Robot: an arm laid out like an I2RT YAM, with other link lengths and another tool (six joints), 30 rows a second.
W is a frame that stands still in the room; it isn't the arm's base.
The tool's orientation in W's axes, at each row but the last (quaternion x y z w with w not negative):
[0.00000 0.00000 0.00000 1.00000]
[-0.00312 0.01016 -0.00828 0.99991]
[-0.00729 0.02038 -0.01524 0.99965]
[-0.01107 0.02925 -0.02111 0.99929]
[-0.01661 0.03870 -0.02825 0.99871]
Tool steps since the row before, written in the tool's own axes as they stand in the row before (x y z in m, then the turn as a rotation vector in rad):
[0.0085 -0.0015 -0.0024 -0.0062 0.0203 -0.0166]
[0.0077 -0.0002 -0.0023 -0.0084 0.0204 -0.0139]
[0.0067 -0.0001 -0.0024 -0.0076 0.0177 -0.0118]
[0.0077 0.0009 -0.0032 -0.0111 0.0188 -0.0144]
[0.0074 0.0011 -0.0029 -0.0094 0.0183 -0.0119]
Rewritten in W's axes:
[0.0085 -0.0015 -0.0024 -0.0062 0.0203 -0.0166]
[0.0076 -0.0003 -0.0025 -0.0083 0.0205 -0.0139]
[0.0066 -0.0003 -0.0027 -0.0075 0.0178 -0.0117]
[0.0075 0.0005 -0.0037 -0.0111 0.0190 -0.0142]
[0.0072 0.0006 -0.0035 -0.0093 0.0184 -0.0118]

